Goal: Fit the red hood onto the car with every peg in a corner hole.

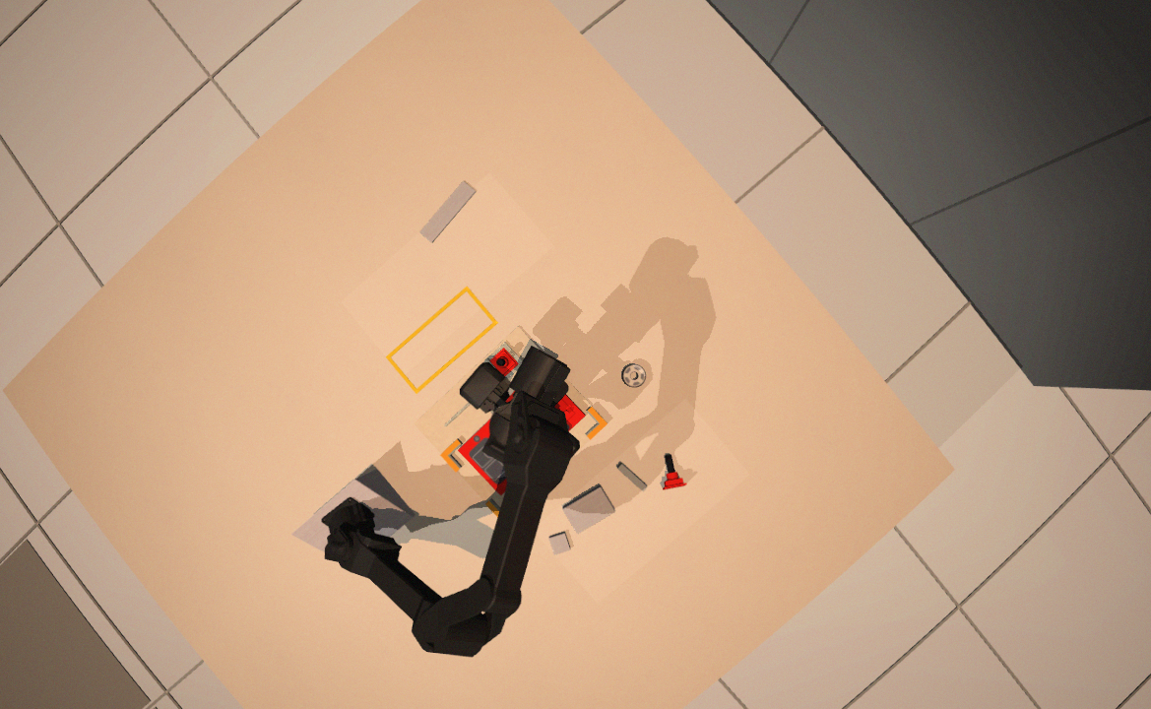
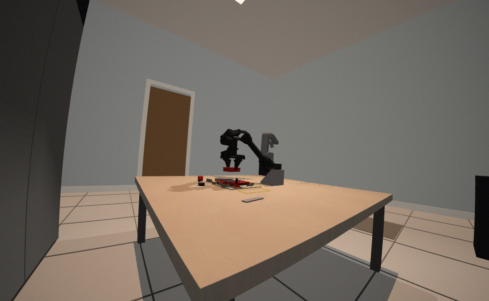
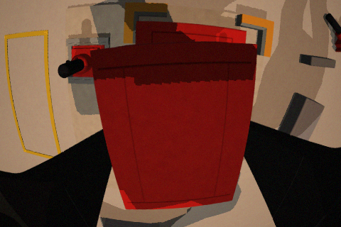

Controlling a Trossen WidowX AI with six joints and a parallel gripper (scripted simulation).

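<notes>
Right now my gripper tip is 80 mm above the grey engine block, 10 mm to the left of it and 10 mm short of it. Round my gripper tip: grey bar (360 mm to the left, 100 mm below, 100 mm ahead); then red hood (10 mm above).
</notes>
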